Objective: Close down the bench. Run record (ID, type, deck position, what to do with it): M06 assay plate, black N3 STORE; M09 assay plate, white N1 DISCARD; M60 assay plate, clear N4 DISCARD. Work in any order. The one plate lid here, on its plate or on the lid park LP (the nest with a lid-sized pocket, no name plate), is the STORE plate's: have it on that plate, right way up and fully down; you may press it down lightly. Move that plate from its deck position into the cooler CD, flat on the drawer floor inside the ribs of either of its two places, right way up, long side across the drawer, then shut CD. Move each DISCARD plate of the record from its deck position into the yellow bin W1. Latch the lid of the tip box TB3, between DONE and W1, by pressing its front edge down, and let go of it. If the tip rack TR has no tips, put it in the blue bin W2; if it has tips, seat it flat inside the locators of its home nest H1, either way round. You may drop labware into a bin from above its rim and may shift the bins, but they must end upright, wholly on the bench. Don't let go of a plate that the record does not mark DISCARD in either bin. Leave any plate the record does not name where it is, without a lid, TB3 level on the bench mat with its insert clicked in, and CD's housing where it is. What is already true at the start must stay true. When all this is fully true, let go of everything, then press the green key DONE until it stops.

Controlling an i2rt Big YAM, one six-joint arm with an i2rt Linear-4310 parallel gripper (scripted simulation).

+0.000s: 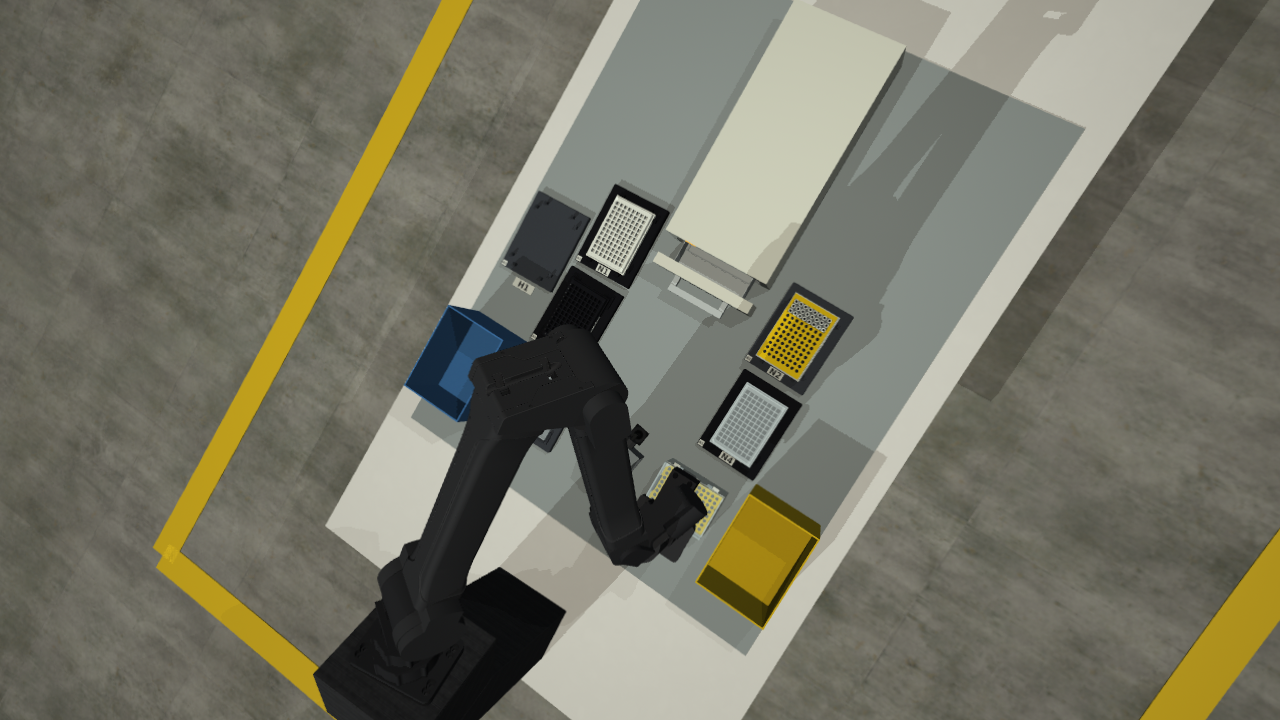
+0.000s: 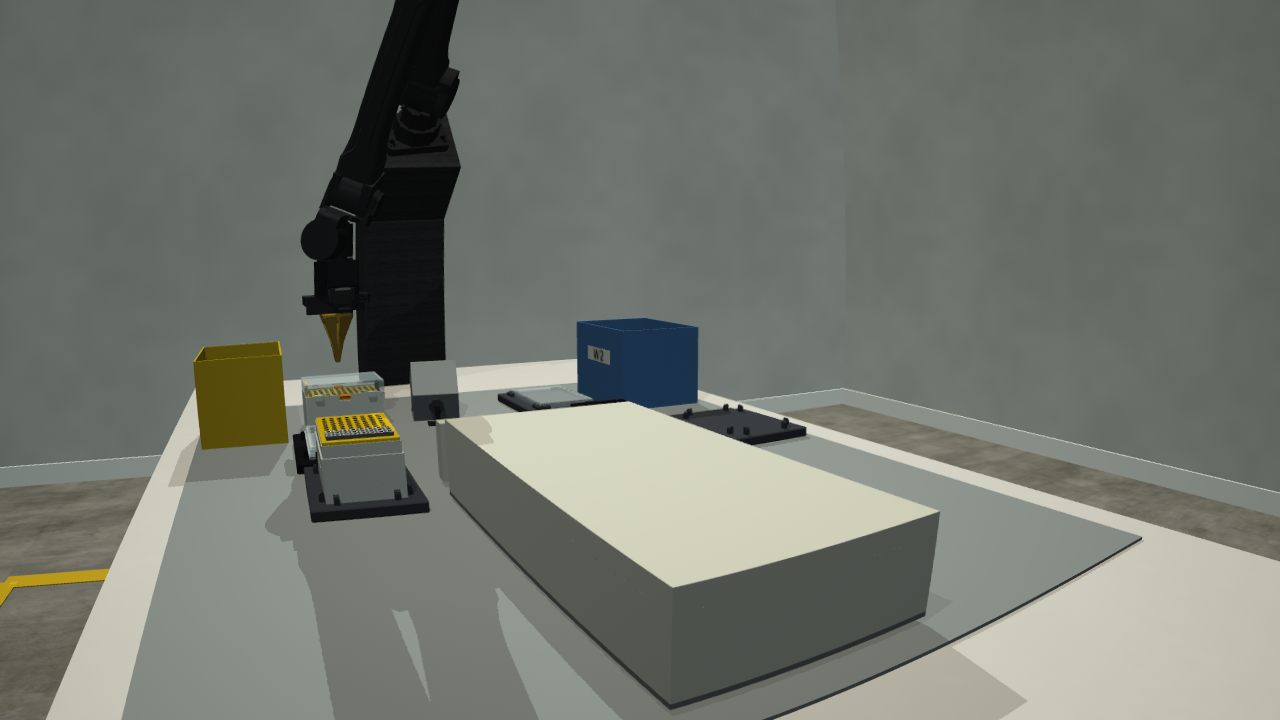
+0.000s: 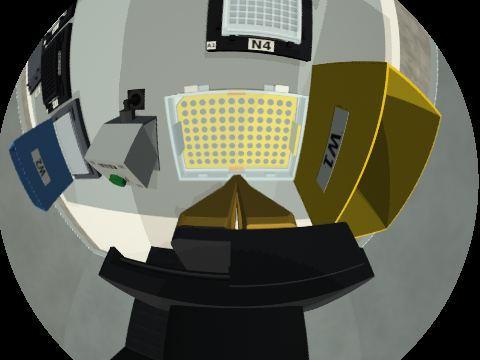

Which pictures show the yellow bin W1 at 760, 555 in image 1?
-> Image 1, image 2 and image 3: all of them.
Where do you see a clear plate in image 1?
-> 735, 415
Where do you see a yellow bin W1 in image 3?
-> At 346, 101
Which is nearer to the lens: the blue bin W2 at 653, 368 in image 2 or the yellow bin W1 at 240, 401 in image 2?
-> The yellow bin W1.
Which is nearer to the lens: the tip rack TR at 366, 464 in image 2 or the yellow bin W1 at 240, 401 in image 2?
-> The tip rack TR.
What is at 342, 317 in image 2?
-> My gripper.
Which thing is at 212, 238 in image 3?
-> My gripper.
